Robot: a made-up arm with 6 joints.
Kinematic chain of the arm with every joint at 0, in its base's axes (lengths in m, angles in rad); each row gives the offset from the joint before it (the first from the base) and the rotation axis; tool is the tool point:
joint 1: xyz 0 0 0.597 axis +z
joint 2: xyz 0.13 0 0 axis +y
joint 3: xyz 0 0 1.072 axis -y
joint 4: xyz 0 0 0.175 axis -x
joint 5: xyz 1.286 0 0 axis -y
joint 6: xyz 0.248 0 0 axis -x
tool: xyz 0 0 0
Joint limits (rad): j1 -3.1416..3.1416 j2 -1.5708..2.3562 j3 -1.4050..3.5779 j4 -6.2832..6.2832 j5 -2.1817..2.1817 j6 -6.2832..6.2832
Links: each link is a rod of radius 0.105 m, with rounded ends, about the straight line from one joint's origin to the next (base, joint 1, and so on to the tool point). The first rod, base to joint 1, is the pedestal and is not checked.
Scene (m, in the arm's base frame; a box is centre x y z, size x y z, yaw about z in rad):
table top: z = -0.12
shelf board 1: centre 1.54 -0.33 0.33 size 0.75 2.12 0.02 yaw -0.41
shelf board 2: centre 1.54 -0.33 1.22 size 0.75 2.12 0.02 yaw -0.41
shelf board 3: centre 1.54 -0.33 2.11 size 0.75 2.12 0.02 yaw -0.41
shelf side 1: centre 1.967 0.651 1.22 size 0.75 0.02 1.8 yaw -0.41
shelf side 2: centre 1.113 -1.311 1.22 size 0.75 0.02 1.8 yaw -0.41
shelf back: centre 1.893 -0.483 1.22 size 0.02 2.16 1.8 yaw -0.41
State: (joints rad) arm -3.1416 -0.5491 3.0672 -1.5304 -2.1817 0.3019
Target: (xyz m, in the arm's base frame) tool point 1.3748 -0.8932 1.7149
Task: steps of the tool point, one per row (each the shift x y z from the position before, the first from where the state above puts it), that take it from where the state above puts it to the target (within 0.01 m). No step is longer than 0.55 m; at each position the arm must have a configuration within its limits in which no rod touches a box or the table.
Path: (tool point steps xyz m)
1: -0.2540 0.1433 0.0230
2: -0.2869 0.0918 -0.0230
3: 0.2217 0.2698 0.3713
4: 0.0111 0.2630 0.4335
5: -0.1685 0.1523 0.4322
6: -0.2651 -0.0247 0.3683
7: -0.2552 -0.2081 0.2506
8: -0.1530 -0.3370 0.0967
9: -0.0033 -0.3681 -0.0713
10: 0.1332 -0.2935 -0.2285
11: 0.2015 -0.1386 -0.3525
12: 0.1710 0.0430 -0.4257
13: 0.3081 -0.1695 0.0579
14: 0.3438 -0.1139 -0.0580

